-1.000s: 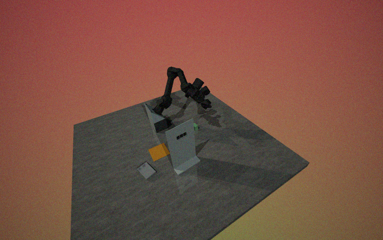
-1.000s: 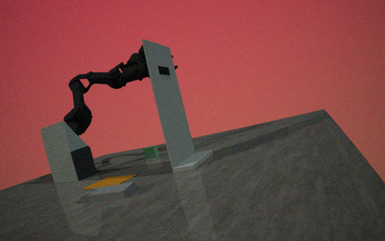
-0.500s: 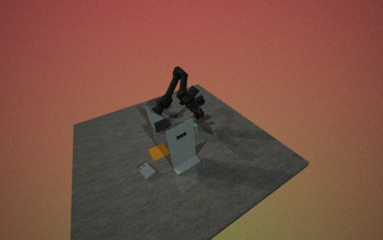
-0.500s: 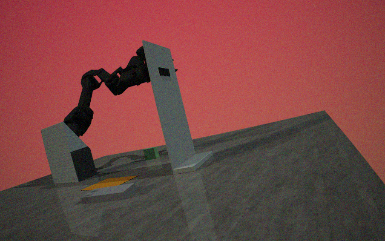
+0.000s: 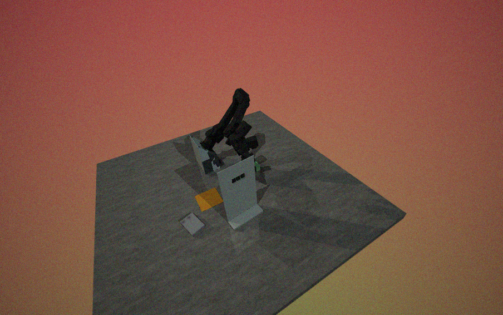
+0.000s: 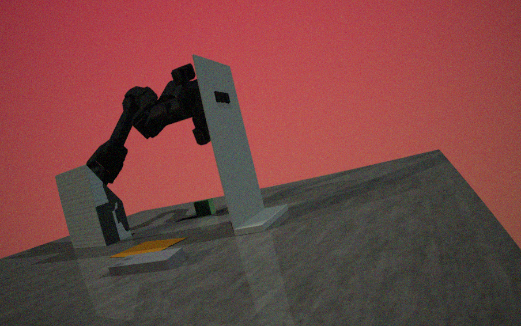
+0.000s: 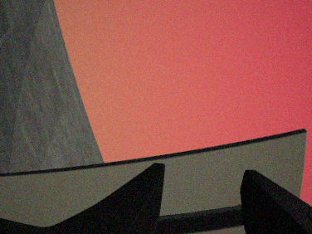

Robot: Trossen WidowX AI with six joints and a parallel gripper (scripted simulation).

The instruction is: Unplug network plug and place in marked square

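Right now my gripper tip is 90 mm to the left of the network plug, 20 mm above it and 10 mm short of it. Also, from my gripper tip: orange marked square (270 mm below, 180 mm to the right, 170 mm behind); upright grey panel (120 mm below, 90 mm to the right, 30 mm ahead); small green cube (250 mm below, 190 mm behind, 160 mm to the left).
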